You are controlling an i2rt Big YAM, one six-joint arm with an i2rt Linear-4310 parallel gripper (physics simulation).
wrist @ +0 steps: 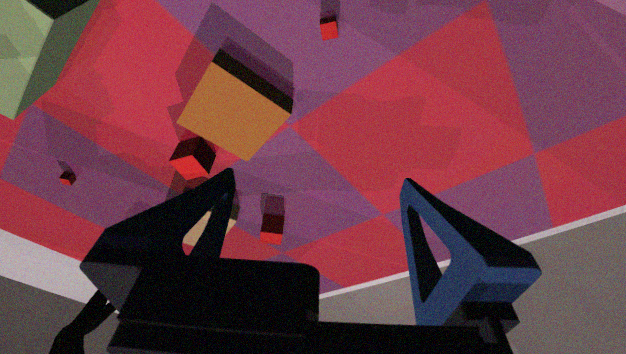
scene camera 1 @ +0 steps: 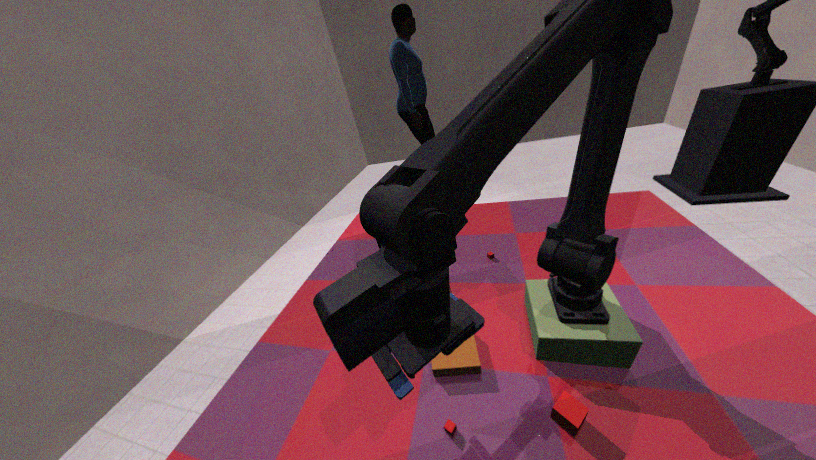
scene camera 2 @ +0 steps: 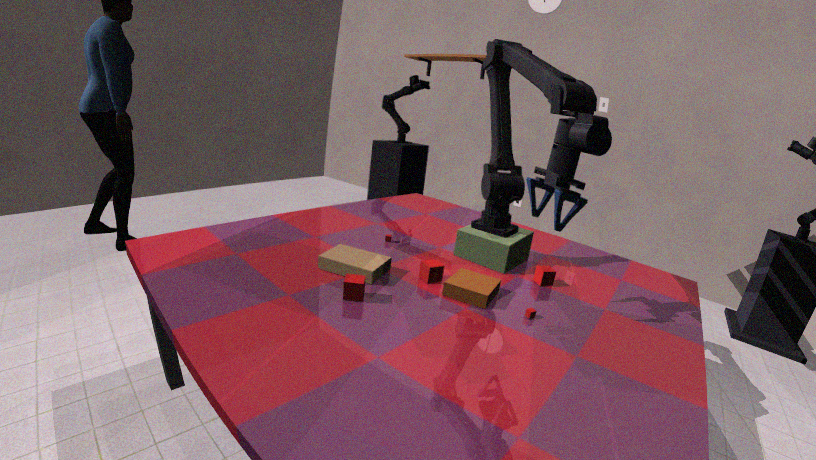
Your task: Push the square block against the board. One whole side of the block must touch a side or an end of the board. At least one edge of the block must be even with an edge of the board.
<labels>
My gripper is open, holding nothing. Also in view: a square block.
</labels>
